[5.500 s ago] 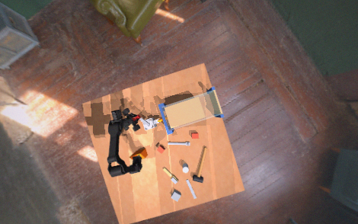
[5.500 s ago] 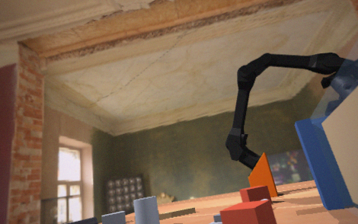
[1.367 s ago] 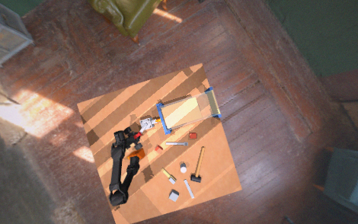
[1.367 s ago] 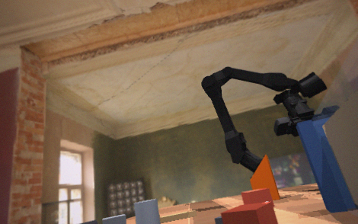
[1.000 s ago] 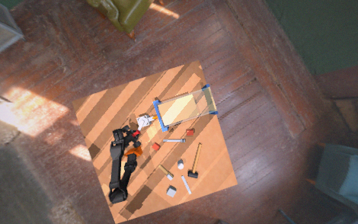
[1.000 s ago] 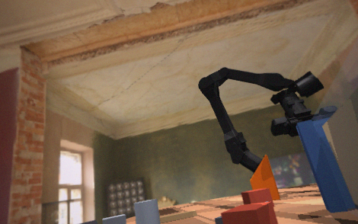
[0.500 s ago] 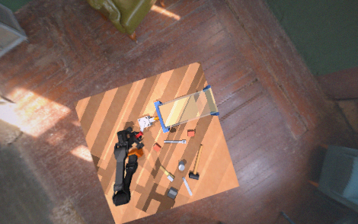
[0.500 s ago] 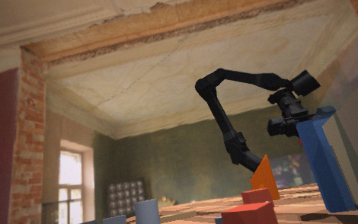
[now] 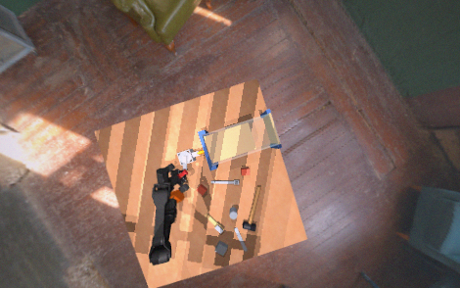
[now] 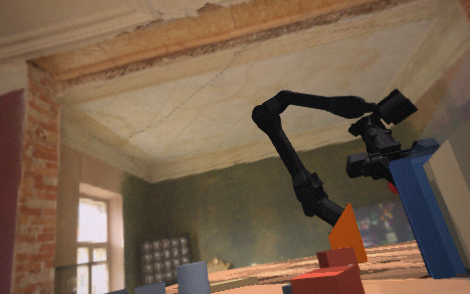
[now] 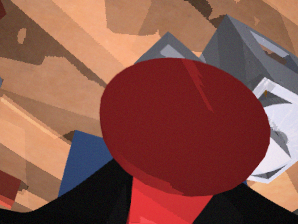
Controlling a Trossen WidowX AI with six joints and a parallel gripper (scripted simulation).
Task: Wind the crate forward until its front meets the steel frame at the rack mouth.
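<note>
Right now my gripper tip is 10 cm above the grey hand winch, 8 cm to the right of it and 1 cm past it. The rest, counted from my gripper tip: red knob (2 cm behind, 1 cm to the right); then winch handle (3 cm to the left, 3 cm below, 1 cm behind); then clear-panelled guard cubby (41 cm ahead, 11 cm to the left, 2 cm below).
</note>
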